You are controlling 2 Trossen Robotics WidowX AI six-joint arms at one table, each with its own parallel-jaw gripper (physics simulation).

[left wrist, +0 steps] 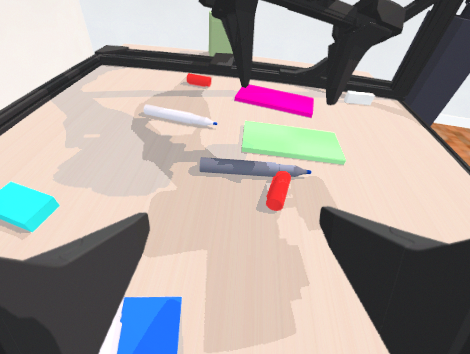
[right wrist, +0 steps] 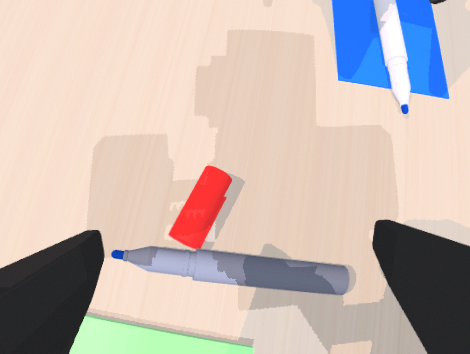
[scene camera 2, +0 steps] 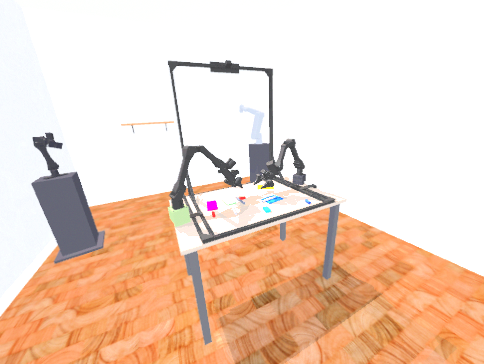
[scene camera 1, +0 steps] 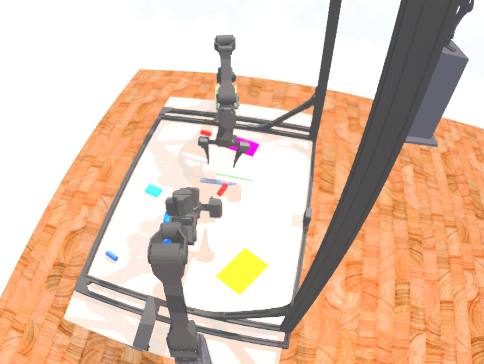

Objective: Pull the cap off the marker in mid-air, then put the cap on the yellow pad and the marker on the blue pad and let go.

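Places are measured from the left arm's base along level axes (x ahead, y left, z up), in centimetres.
Where they show: left gripper, fingertip midpoint: (left wrist: pixel 235 218) (scene camera 2: pixel 257 186) (scene camera 1: pixel 199 196); right gripper, fingertip midpoint: (left wrist: pixel 290 96) (right wrist: pixel 239 239) (scene camera 2: pixel 239 187) (scene camera 1: pixel 220 166); left arm's base at its link origin: (scene camera 2: pixel 299 174) (scene camera 1: pixel 189 351); right arm's base at its link origin: (scene camera 2: pixel 177 207).
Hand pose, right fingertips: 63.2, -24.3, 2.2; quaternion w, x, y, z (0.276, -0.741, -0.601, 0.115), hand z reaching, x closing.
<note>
Things, the pixels of their top centre, and the offset from my right fingertips, as dx, dy, dz. "spot": a spot on its surface instead.
- grey marker at its top centre: (right wrist: pixel 235 268) (left wrist: pixel 258 162) (scene camera 1: pixel 218 180) +1.2, +1.3, -9.1
- blue pad at a spot on its surface: (right wrist: pixel 357 60) (left wrist: pixel 154 327) spot: -11.4, +16.1, -10.9
- yellow pad at its top centre: (scene camera 1: pixel 242 270) -37.1, +1.8, -10.9
- green block at its top centre: (left wrist: pixel 292 139) (scene camera 1: pixel 236 169) +5.7, -7.1, -10.2
- magenta block at its top centre: (left wrist: pixel 275 97) (scene camera 1: pixel 239 144) (scene camera 2: pixel 211 204) +19.1, -12.1, -10.2
- second red cap at its top centre: (left wrist: pixel 199 75) +29.4, +0.7, -8.9
- cyan block at its top centre: (left wrist: pixel 16 201) (scene camera 1: pixel 153 189) +3.7, +27.2, -9.5
- blue cap at its top centre: (scene camera 1: pixel 110 254) -22.3, +46.8, -8.9
A grey marker (scene camera 1: pixel 215 181) (left wrist: pixel 235 167) (right wrist: pixel 300 275) lies uncapped on the table, blue tip showing. A red cap (scene camera 1: pixel 222 189) (left wrist: pixel 278 191) (right wrist: pixel 202 207) lies against or close beside it. A white marker (right wrist: pixel 395 45), also uncapped, lies on the blue pad (left wrist: pixel 150 325) (right wrist: pixel 357 60). The yellow pad (scene camera 1: pixel 242 270) bears neither marker nor cap in scene camera 1. My right gripper (scene camera 1: pixel 222 164) (right wrist: pixel 239 239) is open and empty above the grey marker. My left gripper (left wrist: pixel 235 218) is open and empty, nearer the blue pad; its fingertips are hidden in scene camera 1.
A green block (left wrist: pixel 292 142) lies beyond the grey marker, with a magenta block (left wrist: pixel 275 101) behind it. Another white marker (left wrist: pixel 177 116), a second red cap (left wrist: pixel 199 80), a cyan block (left wrist: pixel 25 206) and a blue cap (scene camera 1: pixel 111 256) lie around. Dark rails edge the table.
</note>
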